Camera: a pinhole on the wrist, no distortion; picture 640 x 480 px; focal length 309.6 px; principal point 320.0 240.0 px. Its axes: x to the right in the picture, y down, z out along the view. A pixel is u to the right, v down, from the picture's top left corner.
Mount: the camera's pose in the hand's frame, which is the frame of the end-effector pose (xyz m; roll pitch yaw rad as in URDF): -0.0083 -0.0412 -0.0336 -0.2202 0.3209 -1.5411
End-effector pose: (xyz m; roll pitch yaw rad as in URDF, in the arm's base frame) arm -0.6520 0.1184 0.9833 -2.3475 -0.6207 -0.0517
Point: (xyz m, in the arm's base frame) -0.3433 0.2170 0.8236
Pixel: 30 355
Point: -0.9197 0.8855 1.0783
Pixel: 621 45
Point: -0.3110 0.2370 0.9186
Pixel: 109 431
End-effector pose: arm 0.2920 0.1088 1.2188 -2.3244 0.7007 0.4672
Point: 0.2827 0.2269 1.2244
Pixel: 397 278
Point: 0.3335 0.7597 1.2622
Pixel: 597 319
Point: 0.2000 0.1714 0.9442
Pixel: 26 368
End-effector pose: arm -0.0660 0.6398 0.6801 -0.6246 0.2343 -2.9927
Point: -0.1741 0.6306 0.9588
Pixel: 368 218
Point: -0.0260 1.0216 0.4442
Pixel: behind the camera
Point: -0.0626 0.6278 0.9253
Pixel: 331 98
